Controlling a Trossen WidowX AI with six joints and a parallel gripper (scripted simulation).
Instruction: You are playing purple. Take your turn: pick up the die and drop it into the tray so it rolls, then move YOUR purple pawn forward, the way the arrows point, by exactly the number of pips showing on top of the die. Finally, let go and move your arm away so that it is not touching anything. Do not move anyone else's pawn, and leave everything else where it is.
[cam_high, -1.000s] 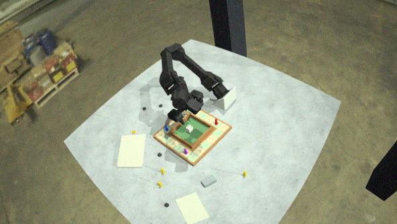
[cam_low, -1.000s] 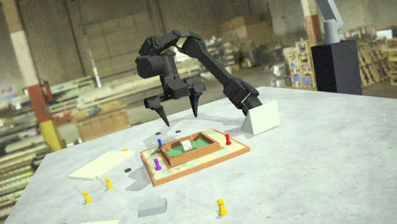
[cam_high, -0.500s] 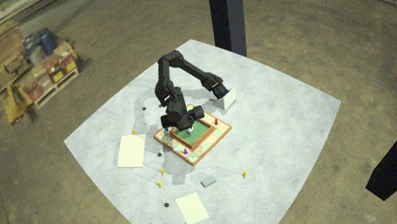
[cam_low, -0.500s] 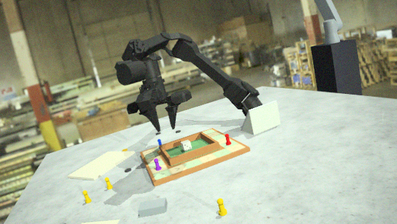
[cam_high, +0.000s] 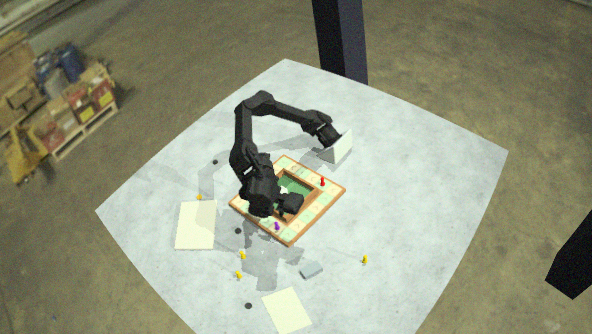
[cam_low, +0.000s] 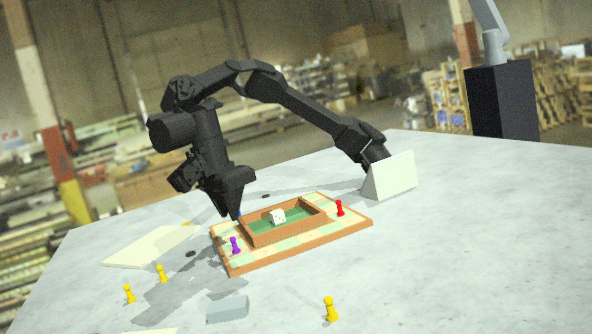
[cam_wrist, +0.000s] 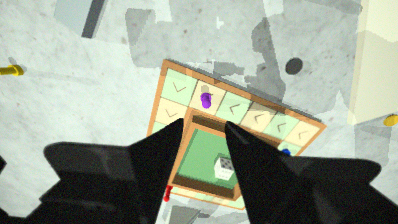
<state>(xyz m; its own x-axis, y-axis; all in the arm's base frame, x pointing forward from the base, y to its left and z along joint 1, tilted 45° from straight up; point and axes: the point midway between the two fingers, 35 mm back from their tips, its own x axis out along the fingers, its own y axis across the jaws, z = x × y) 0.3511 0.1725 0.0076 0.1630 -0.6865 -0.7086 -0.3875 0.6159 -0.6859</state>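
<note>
Right now my gripper tip is 50 mm above the purple pawn and 10 mm short of it. From my gripper tip the other things lie so: white die 100 mm behind, 90 mm to the right, 60 mm below; blue pawn 180 mm to the right, 50 mm below, 20 mm behind; green tray 100 mm behind, 80 mm to the right, 70 mm below.
</note>
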